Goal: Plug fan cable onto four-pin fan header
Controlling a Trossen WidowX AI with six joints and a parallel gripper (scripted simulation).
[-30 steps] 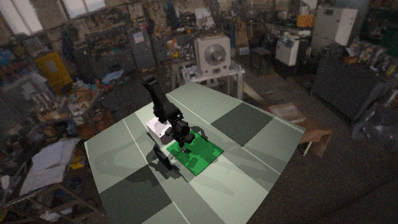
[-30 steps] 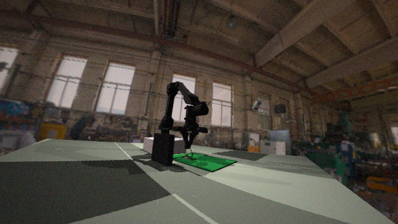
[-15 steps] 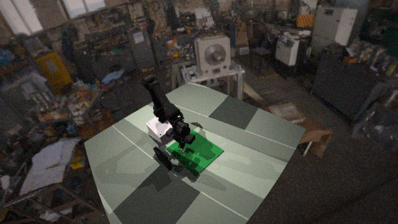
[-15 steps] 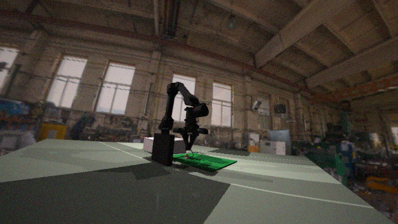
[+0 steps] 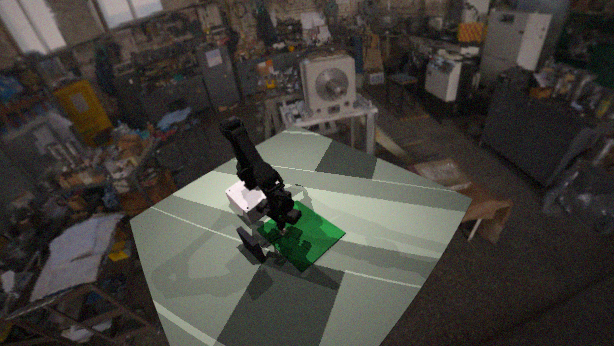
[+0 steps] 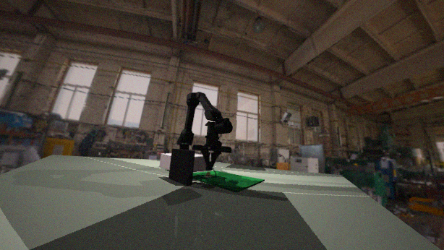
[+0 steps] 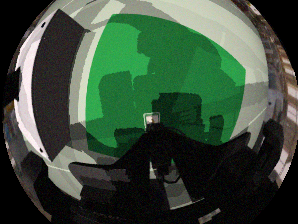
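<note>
Now: gripper tip 10 mm to the left of the dark plug and 10 mm below it. Also, from my gripper tip: green board (50 mm ahead, 40 mm to the left, 60 mm below); black fan (150 mm to the right, 10 mm above).
</note>
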